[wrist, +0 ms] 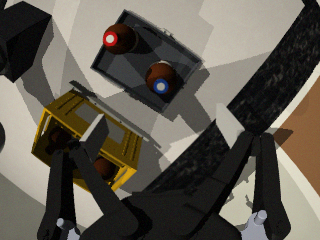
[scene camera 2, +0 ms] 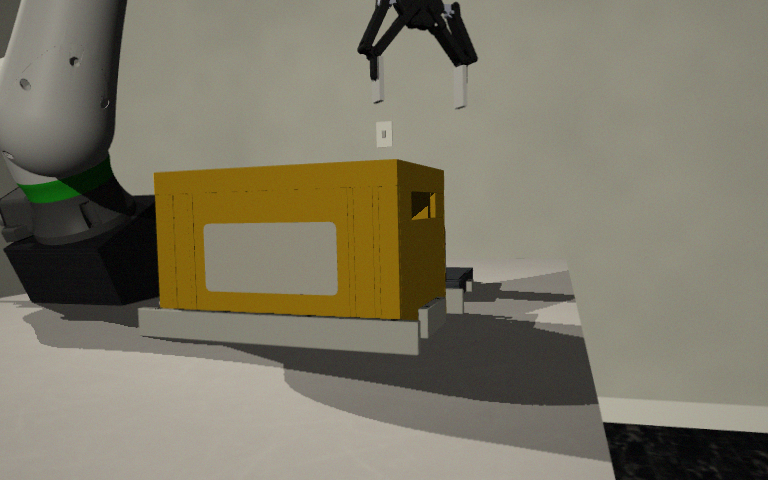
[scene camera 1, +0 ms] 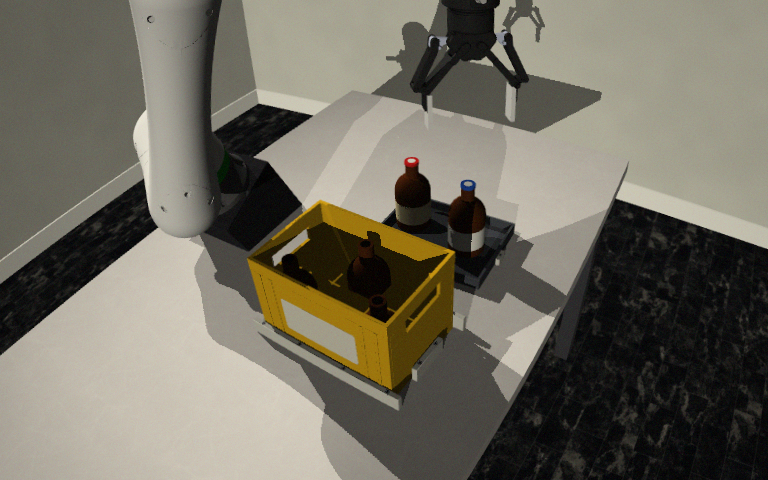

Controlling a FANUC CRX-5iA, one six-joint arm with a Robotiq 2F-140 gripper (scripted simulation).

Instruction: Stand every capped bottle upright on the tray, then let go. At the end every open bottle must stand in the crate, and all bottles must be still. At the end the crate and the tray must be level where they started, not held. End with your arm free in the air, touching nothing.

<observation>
In view: my gripper (scene camera 2: 421,104), a yellow crate (scene camera 2: 366,239) and a tray (scene camera 1: 480,266).
The yellow crate also shows in the wrist view (wrist: 122,147). The tray also shows in the wrist view (wrist: 128,70). My gripper also shows in the wrist view (wrist: 160,118) and in scene camera 1 (scene camera 1: 470,122).
</observation>
